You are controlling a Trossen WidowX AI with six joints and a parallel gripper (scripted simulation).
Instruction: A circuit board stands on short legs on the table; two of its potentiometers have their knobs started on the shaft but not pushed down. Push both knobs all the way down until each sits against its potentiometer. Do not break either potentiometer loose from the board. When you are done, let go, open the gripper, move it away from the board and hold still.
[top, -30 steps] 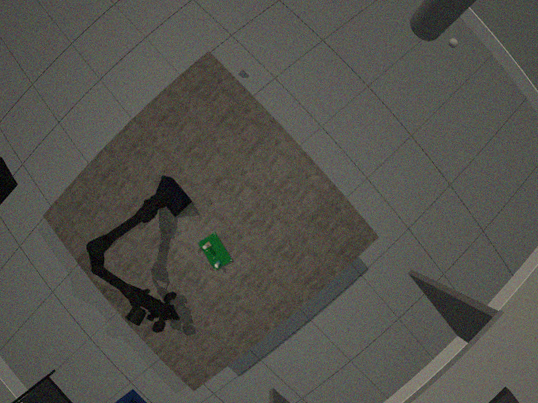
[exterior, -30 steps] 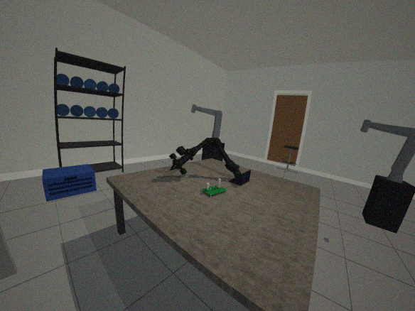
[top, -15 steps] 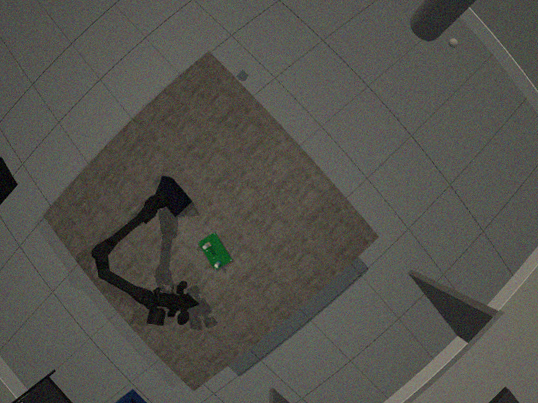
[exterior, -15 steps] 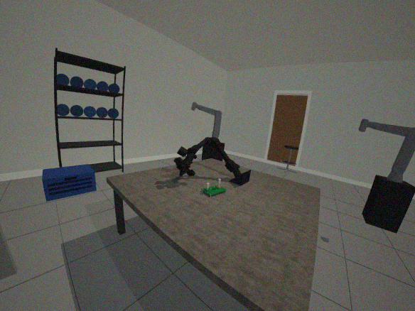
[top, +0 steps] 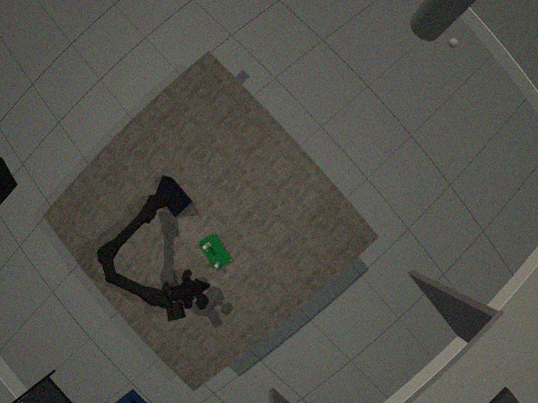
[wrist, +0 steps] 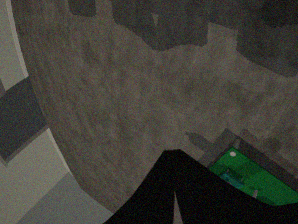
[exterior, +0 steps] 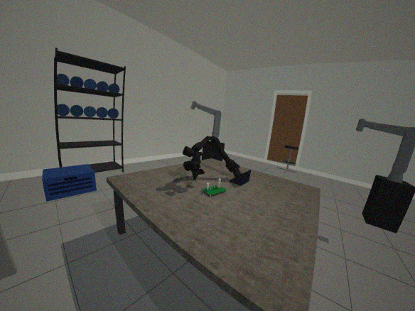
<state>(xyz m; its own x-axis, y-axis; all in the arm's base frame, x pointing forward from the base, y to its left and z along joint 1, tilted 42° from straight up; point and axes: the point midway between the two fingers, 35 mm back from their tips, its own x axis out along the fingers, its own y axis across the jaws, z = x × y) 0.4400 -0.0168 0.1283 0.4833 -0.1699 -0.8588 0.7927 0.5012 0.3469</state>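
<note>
Now: gripper tip 80 mm to the right of the pale round knob, 50 mm past it and 20 mm above it. Round my gripper tip: grey knob 150 mm behind, 100 mm to the left, 10 mm below.
</note>
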